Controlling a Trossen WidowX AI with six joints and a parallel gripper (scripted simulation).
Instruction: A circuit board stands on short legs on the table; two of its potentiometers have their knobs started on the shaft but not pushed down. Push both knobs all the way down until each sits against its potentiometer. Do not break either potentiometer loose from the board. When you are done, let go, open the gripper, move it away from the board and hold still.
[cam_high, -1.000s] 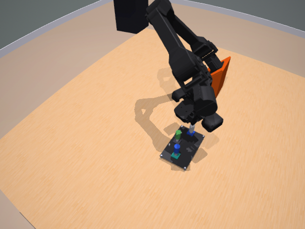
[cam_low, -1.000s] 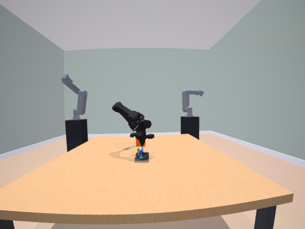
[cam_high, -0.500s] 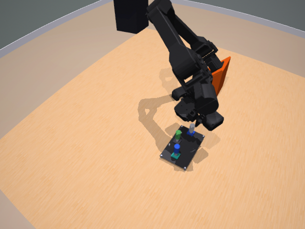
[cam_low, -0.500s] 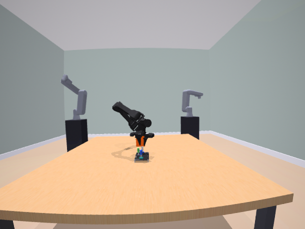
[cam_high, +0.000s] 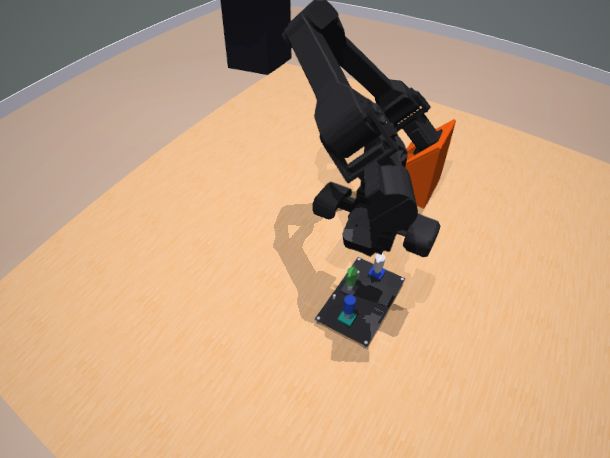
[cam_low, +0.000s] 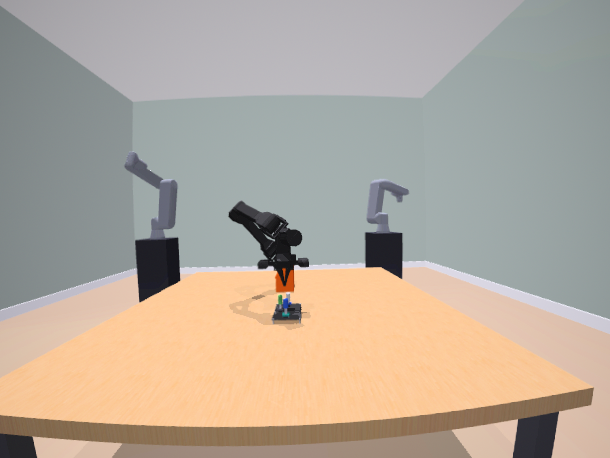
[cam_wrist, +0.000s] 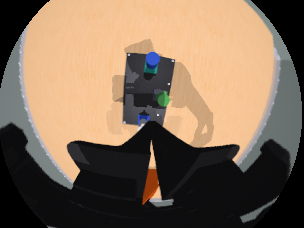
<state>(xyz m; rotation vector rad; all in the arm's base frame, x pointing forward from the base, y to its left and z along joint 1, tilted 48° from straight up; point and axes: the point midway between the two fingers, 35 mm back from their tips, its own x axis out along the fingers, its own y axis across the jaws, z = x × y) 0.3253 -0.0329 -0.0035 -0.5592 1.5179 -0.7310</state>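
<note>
Right now the green knob is 3 cm ahead of my gripper tip, 2 cm to the right of it and 4 cm below it. Also, from my gripper tip: blue potentiometer 3 cm behind, 1 cm to the left, 6 cm below.
</note>
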